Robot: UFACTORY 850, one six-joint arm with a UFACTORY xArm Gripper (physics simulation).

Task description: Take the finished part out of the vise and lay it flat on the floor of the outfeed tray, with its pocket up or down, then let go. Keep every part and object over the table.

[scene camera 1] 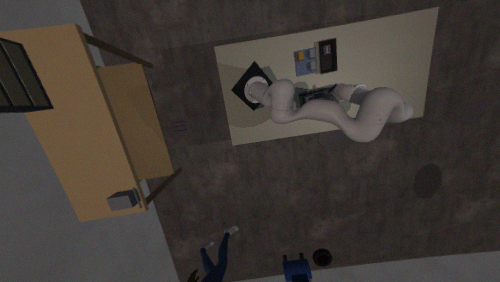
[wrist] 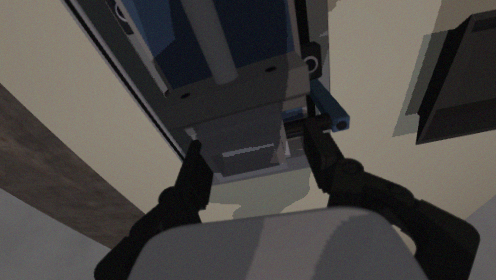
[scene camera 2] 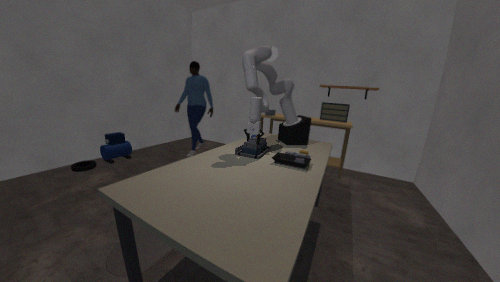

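Observation:
The finished part [wrist: 242, 132], a grey block with a shallow pocket, sits at the jaw end of the vise [wrist: 240, 92] [scene camera 2: 252, 149] [scene camera 1: 303, 98]. My gripper [wrist: 254, 143] [scene camera 2: 253, 138] is low over it, pointing down, with one black finger on each side. The fingers are open, a little short of full width. The left finger in the wrist view is very close to the part's side; contact cannot be told. A gap shows between the part and the right finger. The outfeed tray [scene camera 1: 327, 66] [scene camera 2: 287, 160] [wrist: 460, 100] is black and shallow, beside the vise; a small grey piece lies in it.
A blue handle [wrist: 327, 105] and a dark rod [wrist: 295, 128] stick out by the right finger. A blue plate [scene camera 1: 301, 71] with an orange block [scene camera 1: 301, 56] and grey blocks stands beside the tray. The arm's black base [scene camera 1: 241, 89] [scene camera 2: 294, 134] is at the table's end.

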